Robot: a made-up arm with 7 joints. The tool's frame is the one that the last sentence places.
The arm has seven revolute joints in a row. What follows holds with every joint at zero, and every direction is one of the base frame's. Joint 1 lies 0.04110 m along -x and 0.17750 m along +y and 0.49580 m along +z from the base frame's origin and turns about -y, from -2.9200 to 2.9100 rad. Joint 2 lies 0.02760 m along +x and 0.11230 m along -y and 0.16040 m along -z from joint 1 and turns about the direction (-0.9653, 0.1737, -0.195), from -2.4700 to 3.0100 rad. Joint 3 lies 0.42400 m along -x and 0.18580 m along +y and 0.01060 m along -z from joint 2 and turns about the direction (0.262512, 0.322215, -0.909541), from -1.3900 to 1.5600 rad. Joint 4 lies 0.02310 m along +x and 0.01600 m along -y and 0.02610 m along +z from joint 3 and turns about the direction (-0.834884, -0.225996, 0.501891), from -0.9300 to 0.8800 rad. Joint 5 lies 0.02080 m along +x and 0.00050 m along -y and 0.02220 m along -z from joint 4 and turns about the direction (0.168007, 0.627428, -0.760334), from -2.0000 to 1.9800 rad. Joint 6 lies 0.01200 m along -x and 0.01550 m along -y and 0.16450 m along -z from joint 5 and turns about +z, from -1.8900 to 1.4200 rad. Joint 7 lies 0.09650 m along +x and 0.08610 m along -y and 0.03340 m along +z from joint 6 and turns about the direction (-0.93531, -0.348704, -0.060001), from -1.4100 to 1.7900 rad. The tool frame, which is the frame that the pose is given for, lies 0.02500 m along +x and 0.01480 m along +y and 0.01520 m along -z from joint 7; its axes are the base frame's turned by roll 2.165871, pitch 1.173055 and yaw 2.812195 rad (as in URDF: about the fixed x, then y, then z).
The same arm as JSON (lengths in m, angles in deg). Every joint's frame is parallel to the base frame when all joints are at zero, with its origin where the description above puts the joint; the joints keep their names.
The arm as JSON. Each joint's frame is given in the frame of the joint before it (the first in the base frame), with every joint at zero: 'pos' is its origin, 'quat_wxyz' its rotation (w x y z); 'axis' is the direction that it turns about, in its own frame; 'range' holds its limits. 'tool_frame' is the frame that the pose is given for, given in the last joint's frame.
{
  "length_unit": "m",
  "angle_unit": "deg",
  "joints": [
    {
      "joint": "joint 1",
      "pos": [
        -0.0411,
        0.1775,
        0.4958
      ],
      "quat_wxyz": [
        1.0,
        0.0,
        0.0,
        0.0
      ],
      "axis": [
        0.0,
        -1.0,
        0.0
      ],
      "range": [
        -167.3,
        166.73
      ]
    },
    {
      "joint": "joint 2",
      "pos": [
        0.0276,
        -0.1123,
        -0.1604
      ],
      "quat_wxyz": [
        1.0,
        0.0,
        0.0,
        0.0
      ],
      "axis": [
        -0.9653,
        0.1737,
        -0.195
      ],
      "range": [
        -141.52,
        172.46
      ]
    },
    {
      "joint": "joint 3",
      "pos": [
        -0.424,
        0.1858,
        -0.0106
      ],
      "quat_wxyz": [
        1.0,
        0.0,
        0.0,
        0.0
      ],
      "axis": [
        0.262512,
        0.322215,
        -0.909541
      ],
      "range": [
        -79.64,
        89.38
      ]
    },
    {
      "joint": "joint 4",
      "pos": [
        0.0231,
        -0.016,
        0.0261
      ],
      "quat_wxyz": [
        1.0,
        0.0,
        0.0,
        0.0
      ],
      "axis": [
        -0.834884,
        -0.225996,
        0.501891
      ],
      "range": [
        -53.29,
        50.42
      ]
    },
    {
      "joint": "joint 5",
      "pos": [
        0.0208,
        -0.0005,
        -0.0222
      ],
      "quat_wxyz": [
        1.0,
        0.0,
        0.0,
        0.0
      ],
      "axis": [
        0.168007,
        0.627428,
        -0.760334
      ],
      "range": [
        -114.59,
        113.45
      ]
    },
    {
      "joint": "joint 6",
      "pos": [
        -0.012,
        -0.0155,
        -0.1645
      ],
      "quat_wxyz": [
        1.0,
        0.0,
        0.0,
        0.0
      ],
      "axis": [
        0.0,
        0.0,
        1.0
      ],
      "range": [
        -108.29,
        81.36
      ]
    },
    {
      "joint": "joint 7",
      "pos": [
        0.0965,
        -0.0861,
        0.0334
      ],
      "quat_wxyz": [
        1.0,
        0.0,
        0.0,
        0.0
      ],
      "axis": [
        -0.93531,
        -0.348704,
        -0.060001
      ],
      "range": [
        -80.79,
        102.56
      ]
    }
  ],
  "tool_frame": {
    "pos": [
      0.025,
      0.0148,
      -0.0152
    ],
    "quat_wxyz": [
      0.546294,
      -0.1353,
      0.768283,
      0.304955
    ]
  }
}

